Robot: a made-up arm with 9 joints. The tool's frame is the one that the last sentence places.
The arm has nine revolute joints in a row. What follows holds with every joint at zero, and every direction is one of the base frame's. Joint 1 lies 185.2 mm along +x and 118.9 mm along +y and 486.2 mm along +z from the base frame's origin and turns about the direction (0.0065, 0.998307, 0.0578). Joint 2 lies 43.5 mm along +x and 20.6 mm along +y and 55.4 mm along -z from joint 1 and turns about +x. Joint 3 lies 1.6 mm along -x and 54.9 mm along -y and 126 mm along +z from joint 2 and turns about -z. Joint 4 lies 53.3 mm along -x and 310.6 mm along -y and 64.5 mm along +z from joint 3 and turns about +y. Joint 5 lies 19.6 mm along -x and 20.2 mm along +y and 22.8 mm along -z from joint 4 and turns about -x. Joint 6 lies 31.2 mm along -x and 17.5 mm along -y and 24.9 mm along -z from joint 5 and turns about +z. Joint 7 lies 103.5 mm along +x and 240.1 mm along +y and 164.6 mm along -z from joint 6 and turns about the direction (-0.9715, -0.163, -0.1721). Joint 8 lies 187.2 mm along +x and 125.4 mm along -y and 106.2 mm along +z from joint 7 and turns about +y. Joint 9 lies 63.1 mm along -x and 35.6 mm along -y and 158.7 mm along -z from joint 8 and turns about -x. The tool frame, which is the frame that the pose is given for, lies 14.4 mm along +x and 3.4 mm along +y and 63.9 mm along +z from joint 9; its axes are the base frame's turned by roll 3.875, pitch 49.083 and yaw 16.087 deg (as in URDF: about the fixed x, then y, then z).
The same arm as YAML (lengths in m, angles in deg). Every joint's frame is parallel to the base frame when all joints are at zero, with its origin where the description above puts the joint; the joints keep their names.
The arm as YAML. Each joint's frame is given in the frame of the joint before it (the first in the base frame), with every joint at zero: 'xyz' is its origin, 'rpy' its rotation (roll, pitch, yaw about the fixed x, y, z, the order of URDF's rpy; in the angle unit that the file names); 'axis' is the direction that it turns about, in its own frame. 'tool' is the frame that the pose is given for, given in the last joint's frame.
units:
  length: m
  angle: deg
joints:
  - name: joint 1
    type: revolute
    origin:
      xyz: [0.1852, 0.1189, 0.4862]
      rpy: [0.0, 0.0, 0.0]
    axis: [0.0065, 0.998307, 0.0578]
  - name: joint 2
    type: revolute
    origin:
      xyz: [0.0435, 0.0206, -0.0554]
      rpy: [0.0, 0.0, 0.0]
    axis: [1.0, 0.0, 0.0]
  - name: joint 3
    type: revolute
    origin:
      xyz: [-0.0016, -0.0549, 0.126]
      rpy: [0.0, 0.0, 0.0]
    axis: [0.0, 0.0, -1.0]
  - name: joint 4
    type: revolute
    origin:
      xyz: [-0.0533, -0.3106, 0.0645]
      rpy: [0.0, 0.0, 0.0]
    axis: [0.0, 1.0, 0.0]
  - name: joint 5
    type: revolute
    origin:
      xyz: [-0.0196, 0.0202, -0.0228]
      rpy: [0.0, 0.0, 0.0]
    axis: [-1.0, 0.0, 0.0]
  - name: joint 6
    type: revolute
    origin:
      xyz: [-0.0312, -0.0175, -0.0249]
      rpy: [0.0, 0.0, 0.0]
    axis: [0.0, 0.0, 1.0]
  - name: joint 7
    type: revolute
    origin:
      xyz: [0.1035, 0.2401, -0.1646]
      rpy: [0.0, 0.0, 0.0]
    axis: [-0.9715, -0.163, -0.1721]
  - name: joint 8
    type: revolute
    origin:
      xyz: [0.1872, -0.1254, 0.1062]
      rpy: [0.0, 0.0, 0.0]
    axis: [0.0, 1.0, 0.0]
  - name: joint 9
    type: revolute
    origin:
      xyz: [-0.0631, -0.0356, -0.1587]
      rpy: [0.0, 0.0, 0.0]
    axis: [-1.0, 0.0, 0.0]
tool:
  origin:
    xyz: [0.0144, 0.0034, 0.0639]
    rpy: [3.88, 49.08, 16.09]

